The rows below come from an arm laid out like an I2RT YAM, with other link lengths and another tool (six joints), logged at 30 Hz.
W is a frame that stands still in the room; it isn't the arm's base.
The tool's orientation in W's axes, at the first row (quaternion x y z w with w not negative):
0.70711, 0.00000, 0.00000, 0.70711
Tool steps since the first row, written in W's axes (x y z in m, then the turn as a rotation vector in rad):
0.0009, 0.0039, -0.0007, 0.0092, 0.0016, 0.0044
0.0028, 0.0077, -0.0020, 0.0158, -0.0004, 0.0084
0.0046, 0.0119, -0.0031, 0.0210, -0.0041, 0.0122
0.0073, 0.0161, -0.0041, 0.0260, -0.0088, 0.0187
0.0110, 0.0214, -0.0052, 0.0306, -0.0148, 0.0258
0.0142, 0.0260, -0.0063, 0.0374, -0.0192, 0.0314
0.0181, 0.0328, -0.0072, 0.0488, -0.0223, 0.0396
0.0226, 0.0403, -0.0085, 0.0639, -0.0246, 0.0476
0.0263, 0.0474, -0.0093, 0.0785, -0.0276, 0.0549
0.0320, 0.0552, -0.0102, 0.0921, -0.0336, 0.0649
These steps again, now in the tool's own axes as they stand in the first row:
0.0009, -0.0007, -0.0039, 0.0092, 0.0044, -0.0016
0.0028, -0.0020, -0.0077, 0.0158, 0.0084, 0.0004
0.0046, -0.0031, -0.0119, 0.0210, 0.0122, 0.0041
0.0073, -0.0041, -0.0161, 0.0260, 0.0187, 0.0088
0.0110, -0.0052, -0.0214, 0.0306, 0.0258, 0.0148
0.0142, -0.0063, -0.0260, 0.0374, 0.0314, 0.0192
0.0181, -0.0072, -0.0328, 0.0488, 0.0396, 0.0223
0.0226, -0.0085, -0.0403, 0.0639, 0.0476, 0.0246
0.0263, -0.0093, -0.0474, 0.0785, 0.0549, 0.0276
0.0320, -0.0102, -0.0552, 0.0921, 0.0649, 0.0336

